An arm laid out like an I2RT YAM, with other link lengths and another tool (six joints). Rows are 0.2 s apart.
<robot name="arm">
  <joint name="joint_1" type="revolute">
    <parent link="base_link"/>
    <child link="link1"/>
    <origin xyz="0 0 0.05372"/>
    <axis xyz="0 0 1"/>
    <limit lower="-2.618" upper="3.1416"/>
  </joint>
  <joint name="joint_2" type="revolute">
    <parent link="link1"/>
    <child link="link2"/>
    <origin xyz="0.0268 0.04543 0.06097"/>
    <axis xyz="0 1 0"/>
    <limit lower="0" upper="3.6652"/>
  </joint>
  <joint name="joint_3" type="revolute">
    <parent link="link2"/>
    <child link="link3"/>
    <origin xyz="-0.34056 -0.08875 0"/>
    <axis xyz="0 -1 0"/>
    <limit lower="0" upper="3.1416"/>
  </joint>
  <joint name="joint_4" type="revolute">
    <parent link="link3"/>
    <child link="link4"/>
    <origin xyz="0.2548 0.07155 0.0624"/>
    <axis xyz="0 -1 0"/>
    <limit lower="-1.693" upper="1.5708"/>
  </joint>
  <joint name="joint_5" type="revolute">
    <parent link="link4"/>
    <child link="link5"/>
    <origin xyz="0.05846 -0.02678 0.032"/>
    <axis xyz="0 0 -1"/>
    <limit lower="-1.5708" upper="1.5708"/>
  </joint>
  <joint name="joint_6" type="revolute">
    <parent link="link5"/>
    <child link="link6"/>
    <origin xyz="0.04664 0 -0.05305"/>
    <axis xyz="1 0 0"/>
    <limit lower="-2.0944" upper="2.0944"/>
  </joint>
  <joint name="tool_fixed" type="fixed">
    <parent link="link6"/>
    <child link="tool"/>
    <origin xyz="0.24 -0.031 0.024" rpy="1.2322 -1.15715 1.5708"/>
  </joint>
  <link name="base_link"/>
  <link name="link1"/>
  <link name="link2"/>
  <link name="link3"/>
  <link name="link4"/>
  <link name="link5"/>
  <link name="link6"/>
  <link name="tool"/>
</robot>
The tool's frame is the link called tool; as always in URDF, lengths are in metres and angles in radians.
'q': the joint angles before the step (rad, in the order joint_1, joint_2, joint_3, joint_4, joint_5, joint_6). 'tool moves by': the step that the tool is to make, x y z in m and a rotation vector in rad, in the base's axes. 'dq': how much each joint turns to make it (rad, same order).
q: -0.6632 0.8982 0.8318 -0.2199 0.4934 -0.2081
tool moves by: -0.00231 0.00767 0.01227 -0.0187 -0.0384 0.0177
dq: 0.0004 -0.0389 0.0000 0.0007 -0.0191 0.0045
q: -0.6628 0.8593 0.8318 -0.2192 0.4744 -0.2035
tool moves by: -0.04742 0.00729 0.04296 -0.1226 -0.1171 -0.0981
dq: -0.0001 -0.1145 -0.0480 0.1064 0.1005 -0.0100
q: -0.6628 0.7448 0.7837 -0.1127 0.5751 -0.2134
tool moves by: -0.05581 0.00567 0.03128 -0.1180 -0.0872 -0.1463
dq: -0.0001 -0.0778 -0.0633 0.1584 0.1456 -0.0516
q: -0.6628 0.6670 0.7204 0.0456 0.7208 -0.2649
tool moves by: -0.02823 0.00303 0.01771 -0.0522 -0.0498 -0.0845
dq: 0.0001 -0.0137 -0.0125 0.0919 0.0822 -0.0313
